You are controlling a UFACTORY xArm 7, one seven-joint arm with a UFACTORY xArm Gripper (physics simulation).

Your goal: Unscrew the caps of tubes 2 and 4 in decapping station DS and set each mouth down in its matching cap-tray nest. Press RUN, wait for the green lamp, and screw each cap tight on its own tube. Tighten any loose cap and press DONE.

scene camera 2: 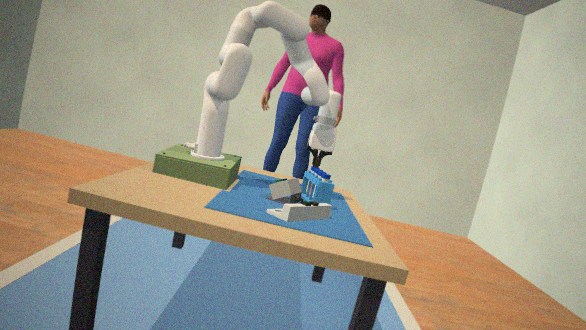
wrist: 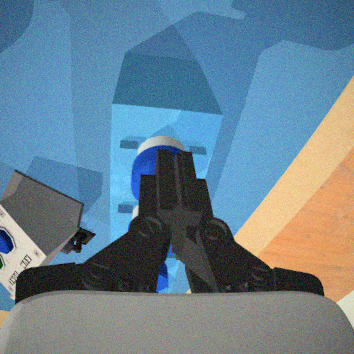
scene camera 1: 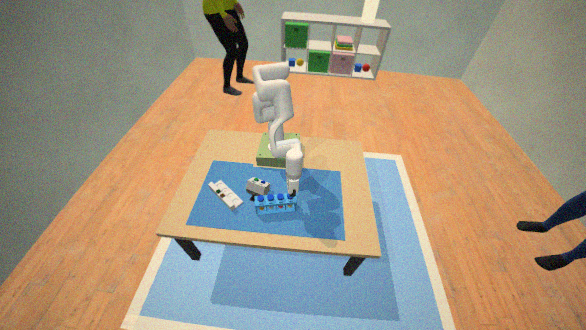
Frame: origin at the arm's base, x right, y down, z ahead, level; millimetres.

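Seen in the pictures: gripper, fingertip midpoint: (scene camera 2: 315, 167) (wrist: 169, 172) (scene camera 1: 292, 195); arm's base, link origin: (scene camera 2: 207, 156).
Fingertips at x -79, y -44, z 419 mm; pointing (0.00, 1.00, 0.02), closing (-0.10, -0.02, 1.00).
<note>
Pixels of each thing's middle, then the offset from my fingertips to it. "*": a spot on its surface instead. Level surfaces: height alone.
- light-blue rack, body centre: (wrist: 147, 197) (scene camera 2: 316, 188) (scene camera 1: 275, 203) dx +88, dy +70, dz +6 mm
- end cap, body centre: (wrist: 162, 178) dx +10, dy +7, dz -1 mm
- white cap tray, body centre: (scene camera 2: 301, 207) (scene camera 1: 225, 192) dx +381, dy +94, dz -87 mm
- grey button box, body centre: (wrist: 22, 241) (scene camera 2: 285, 188) (scene camera 1: 258, 186) dx +192, dy +79, dz -122 mm
- small black object, surface spot: (wrist: 80, 240) (scene camera 1: 253, 198) * dx +219, dy +110, dz -59 mm
- blue mat, surface height: dy +121 mm
- wooden table, surface height: dy +124 mm
The light-blue rack (scene camera 1: 257, 206) (scene camera 2: 324, 194) (wrist: 142, 120) holds a row of upright tubes with blue caps. My gripper (scene camera 1: 293, 193) (scene camera 2: 316, 165) (wrist: 169, 172) is shut with nothing between its fingers. Its tips are right over the end cap (wrist: 143, 170), at the rack's right end in scene camera 1; whether they touch it I cannot tell. The fingers partly hide the caps behind. The white cap tray (scene camera 1: 231, 200) (scene camera 2: 310, 213) lies left of the rack in scene camera 1, with small dark marks or pieces on it. The grey button box (scene camera 1: 258, 187) (scene camera 2: 284, 190) (wrist: 47, 217) has a green and a blue button.
A small black object (scene camera 1: 252, 198) (wrist: 80, 240) is beside the button box, close to the rack. The blue mat (scene camera 1: 320, 185) (scene camera 2: 350, 232) lies on the wooden table (scene camera 1: 362, 200) (scene camera 2: 165, 212). The arm stands on a green base (scene camera 1: 270, 159) (scene camera 2: 195, 167). People stand away from the table.
</note>
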